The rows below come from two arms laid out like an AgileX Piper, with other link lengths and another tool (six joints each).
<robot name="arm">
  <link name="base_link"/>
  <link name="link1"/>
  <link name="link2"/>
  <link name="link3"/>
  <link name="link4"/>
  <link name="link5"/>
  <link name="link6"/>
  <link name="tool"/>
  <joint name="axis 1" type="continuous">
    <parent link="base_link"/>
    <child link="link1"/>
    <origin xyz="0 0 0.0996"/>
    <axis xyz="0 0 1"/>
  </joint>
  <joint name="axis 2" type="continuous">
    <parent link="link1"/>
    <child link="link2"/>
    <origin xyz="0 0 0"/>
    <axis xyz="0 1 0"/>
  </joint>
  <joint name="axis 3" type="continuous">
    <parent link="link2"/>
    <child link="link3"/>
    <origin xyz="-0.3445 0 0.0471"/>
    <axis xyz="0 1 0"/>
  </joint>
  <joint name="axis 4" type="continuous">
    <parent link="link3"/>
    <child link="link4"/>
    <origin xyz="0.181 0 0.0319"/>
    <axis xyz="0.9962 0 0.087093"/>
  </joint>
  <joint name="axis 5" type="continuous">
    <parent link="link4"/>
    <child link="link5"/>
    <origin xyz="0 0 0"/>
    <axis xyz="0 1 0"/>
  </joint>
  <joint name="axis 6" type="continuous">
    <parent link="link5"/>
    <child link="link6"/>
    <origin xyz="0.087 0 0.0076"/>
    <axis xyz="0.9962 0 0.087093"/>
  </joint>
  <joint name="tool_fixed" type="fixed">
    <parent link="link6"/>
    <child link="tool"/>
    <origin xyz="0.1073 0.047 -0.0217" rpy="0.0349 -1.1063 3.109"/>
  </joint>
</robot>
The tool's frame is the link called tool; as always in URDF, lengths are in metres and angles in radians. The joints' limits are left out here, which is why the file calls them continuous.
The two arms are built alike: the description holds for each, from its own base.
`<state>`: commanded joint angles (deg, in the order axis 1, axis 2, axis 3, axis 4, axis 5, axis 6); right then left.
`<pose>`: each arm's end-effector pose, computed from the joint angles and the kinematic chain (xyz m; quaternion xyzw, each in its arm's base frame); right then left.
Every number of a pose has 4 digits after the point. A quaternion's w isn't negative.
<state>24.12 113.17 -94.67 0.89 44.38 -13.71 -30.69 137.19 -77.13 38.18 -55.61 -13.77</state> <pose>0.3740 0.2122 0.1864 -0.8402 -0.3039 -0.4404 0.0882 0.4809 -0.3478 0.1158 0.4910 -0.3453 0.7013 0.3846</pose>
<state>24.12 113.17 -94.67 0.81 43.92 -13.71 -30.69 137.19 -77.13 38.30 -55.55 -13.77</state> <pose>0.3755 0.2126 0.1869 -0.8384 -0.3039 -0.4440 0.0879 0.4808 -0.3479 0.1155 0.4910 -0.3464 0.7007 0.3845</pose>
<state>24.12 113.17 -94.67 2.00 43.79 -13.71 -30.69 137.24 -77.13 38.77 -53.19 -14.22</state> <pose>0.3747 0.2159 0.1879 -0.8396 -0.2972 -0.4445 0.0958 0.4810 -0.3451 0.1072 0.5070 -0.3522 0.6907 0.3765</pose>
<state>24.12 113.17 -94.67 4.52 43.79 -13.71 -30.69 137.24 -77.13 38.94 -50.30 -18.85</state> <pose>0.3722 0.2226 0.1899 -0.8429 -0.2833 -0.4434 0.1125 0.4798 -0.3410 0.0946 0.5431 -0.3294 0.6719 0.3808</pose>
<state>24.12 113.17 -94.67 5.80 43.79 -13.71 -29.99 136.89 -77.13 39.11 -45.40 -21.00</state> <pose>0.3710 0.2259 0.1911 -0.8445 -0.2762 -0.4427 0.1209 0.4841 -0.3264 0.0823 0.5806 -0.3215 0.6557 0.3600</pose>
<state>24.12 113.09 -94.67 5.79 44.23 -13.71 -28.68 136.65 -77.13 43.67 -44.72 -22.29</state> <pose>0.3696 0.2253 0.1911 -0.8458 -0.2768 -0.4399 0.1208 0.4847 -0.3195 0.0798 0.5809 -0.3431 0.6449 0.3591</pose>
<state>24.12 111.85 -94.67 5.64 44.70 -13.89 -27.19 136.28 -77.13 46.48 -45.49 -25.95</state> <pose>0.3664 0.2234 0.1996 -0.8419 -0.2789 -0.4459 0.1205 0.4867 -0.3119 0.0812 0.5863 -0.3317 0.6396 0.3703</pose>
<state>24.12 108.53 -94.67 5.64 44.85 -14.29 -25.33 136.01 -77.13 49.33 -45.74 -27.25</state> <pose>0.3599 0.2203 0.2237 -0.8279 -0.2802 -0.4701 0.1226 0.4917 -0.2997 0.0818 0.5876 -0.3357 0.6373 0.3686</pose>
